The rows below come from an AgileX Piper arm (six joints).
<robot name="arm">
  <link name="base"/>
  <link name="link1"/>
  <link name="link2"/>
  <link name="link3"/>
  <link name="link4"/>
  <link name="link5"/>
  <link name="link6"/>
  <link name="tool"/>
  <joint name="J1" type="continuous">
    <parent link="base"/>
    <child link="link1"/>
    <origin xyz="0 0 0.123" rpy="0 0 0"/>
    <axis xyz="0 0 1"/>
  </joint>
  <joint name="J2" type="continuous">
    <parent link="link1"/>
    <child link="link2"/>
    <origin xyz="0 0 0" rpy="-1.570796 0 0"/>
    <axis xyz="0 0 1"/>
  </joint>
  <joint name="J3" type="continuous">
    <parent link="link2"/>
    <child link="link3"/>
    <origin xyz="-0.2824 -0.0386 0" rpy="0 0 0"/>
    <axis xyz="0 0 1"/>
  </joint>
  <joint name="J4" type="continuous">
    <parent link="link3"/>
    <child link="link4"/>
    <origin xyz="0.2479 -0.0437 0" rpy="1.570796 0 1.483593"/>
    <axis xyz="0 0 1"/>
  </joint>
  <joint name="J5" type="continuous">
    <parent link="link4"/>
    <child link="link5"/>
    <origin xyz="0 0 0" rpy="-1.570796 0 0"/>
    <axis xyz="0 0 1"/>
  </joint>
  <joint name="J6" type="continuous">
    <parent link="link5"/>
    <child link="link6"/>
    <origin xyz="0 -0.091 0" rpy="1.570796 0 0"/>
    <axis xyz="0 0 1"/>
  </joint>
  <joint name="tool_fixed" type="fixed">
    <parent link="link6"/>
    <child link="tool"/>
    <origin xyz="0 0 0" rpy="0 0 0"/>
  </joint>
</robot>
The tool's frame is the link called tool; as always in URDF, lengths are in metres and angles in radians. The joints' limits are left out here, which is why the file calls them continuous.
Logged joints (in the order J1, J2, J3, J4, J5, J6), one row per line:
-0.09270, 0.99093, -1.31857, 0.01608, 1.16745, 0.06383
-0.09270, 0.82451, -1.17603, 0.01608, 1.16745, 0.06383
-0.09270, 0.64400, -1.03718, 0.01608, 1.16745, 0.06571
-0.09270, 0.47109, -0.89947, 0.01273, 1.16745, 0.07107
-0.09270, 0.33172, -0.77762, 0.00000, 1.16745, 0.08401
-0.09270, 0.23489, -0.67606, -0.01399, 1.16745, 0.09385
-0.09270, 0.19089, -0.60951, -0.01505, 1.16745, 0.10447
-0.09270, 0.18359, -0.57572, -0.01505, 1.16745, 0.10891
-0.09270, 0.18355, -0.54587, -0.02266, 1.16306, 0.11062
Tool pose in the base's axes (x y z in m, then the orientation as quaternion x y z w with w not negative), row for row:
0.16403, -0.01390, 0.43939, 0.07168, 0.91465, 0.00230, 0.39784
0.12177, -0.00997, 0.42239, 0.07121, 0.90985, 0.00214, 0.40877
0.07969, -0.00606, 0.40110, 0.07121, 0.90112, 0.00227, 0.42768
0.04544, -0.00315, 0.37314, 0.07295, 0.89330, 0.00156, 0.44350
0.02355, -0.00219, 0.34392, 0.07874, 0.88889, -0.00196, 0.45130
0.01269, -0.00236, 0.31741, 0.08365, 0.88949, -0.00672, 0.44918
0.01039, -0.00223, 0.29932, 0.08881, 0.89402, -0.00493, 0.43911
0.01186, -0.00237, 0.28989, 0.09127, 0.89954, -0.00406, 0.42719
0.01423, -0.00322, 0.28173, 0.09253, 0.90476, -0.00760, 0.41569
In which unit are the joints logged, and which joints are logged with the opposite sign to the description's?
The joints are logged in radians. Opposite sign: none.
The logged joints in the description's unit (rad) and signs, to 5 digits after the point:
-0.09270, 0.99093, -1.31857, 0.01608, 1.16745, 0.06383
-0.09270, 0.82451, -1.17603, 0.01608, 1.16745, 0.06383
-0.09270, 0.64400, -1.03718, 0.01608, 1.16745, 0.06571
-0.09270, 0.47109, -0.89947, 0.01273, 1.16745, 0.07107
-0.09270, 0.33172, -0.77762, 0.00000, 1.16745, 0.08401
-0.09270, 0.23489, -0.67606, -0.01399, 1.16745, 0.09385
-0.09270, 0.19089, -0.60951, -0.01505, 1.16745, 0.10447
-0.09270, 0.18359, -0.57572, -0.01505, 1.16745, 0.10891
-0.09270, 0.18355, -0.54587, -0.02266, 1.16306, 0.11062

